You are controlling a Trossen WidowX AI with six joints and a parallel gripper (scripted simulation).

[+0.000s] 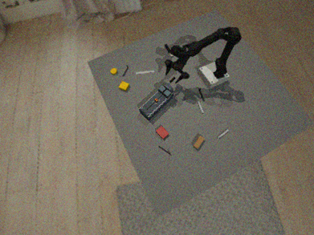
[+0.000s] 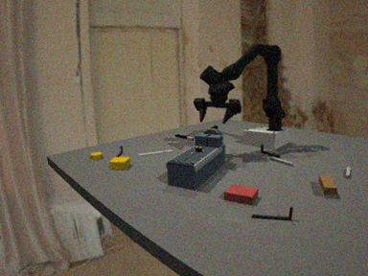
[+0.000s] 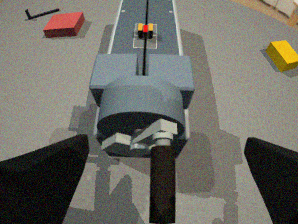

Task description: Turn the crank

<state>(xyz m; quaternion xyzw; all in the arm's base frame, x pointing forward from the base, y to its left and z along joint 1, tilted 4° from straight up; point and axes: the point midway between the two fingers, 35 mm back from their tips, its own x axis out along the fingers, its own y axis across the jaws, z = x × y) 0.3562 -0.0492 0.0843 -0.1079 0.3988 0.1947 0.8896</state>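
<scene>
My gripper tip is now 3 cm above the dark handle, 2 cm past it and 1 cm to the left of it. From my gripper tip the other things lie so: red pointer 14 cm ahead, 9 cm to the left, 6 cm below; yellow block 32 cm ahead, 14 cm to the right, 13 cm below; red block 30 cm to the left, 17 cm ahead, 13 cm below.
</scene>
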